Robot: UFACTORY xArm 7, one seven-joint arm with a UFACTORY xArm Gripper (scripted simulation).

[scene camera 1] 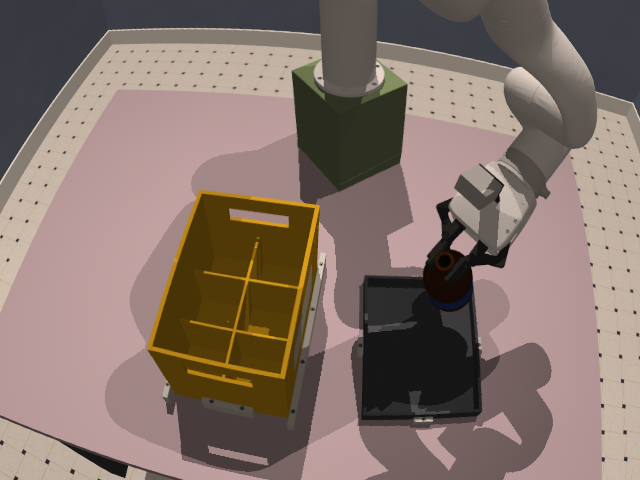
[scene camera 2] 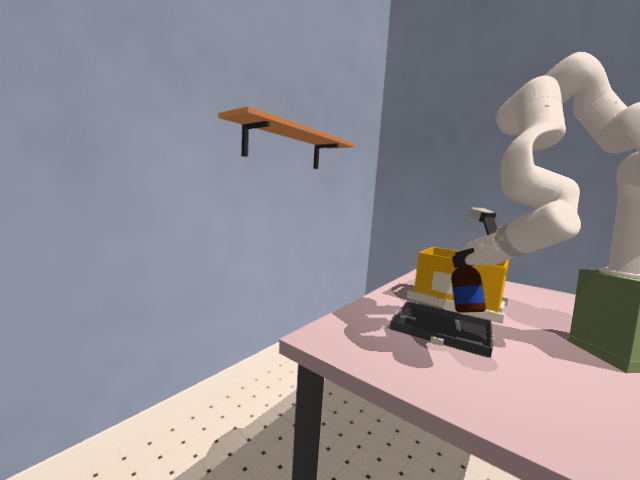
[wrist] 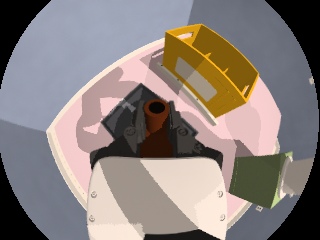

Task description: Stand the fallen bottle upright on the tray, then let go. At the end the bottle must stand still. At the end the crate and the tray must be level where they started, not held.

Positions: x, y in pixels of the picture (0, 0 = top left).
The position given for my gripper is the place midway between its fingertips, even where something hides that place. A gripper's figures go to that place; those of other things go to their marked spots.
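My gripper (scene camera 1: 437, 274) is 0.74 m from the lens. I see a bottle (scene camera 1: 451, 298) that is 0.77 m from the lens, and a tray (scene camera 1: 420, 358) that is 0.89 m from the lens. The marked spots on the bottle and the tray are 0.16 m apart. There is a yellow crate (scene camera 1: 213, 244) as well, and it is 0.94 m from the lens.
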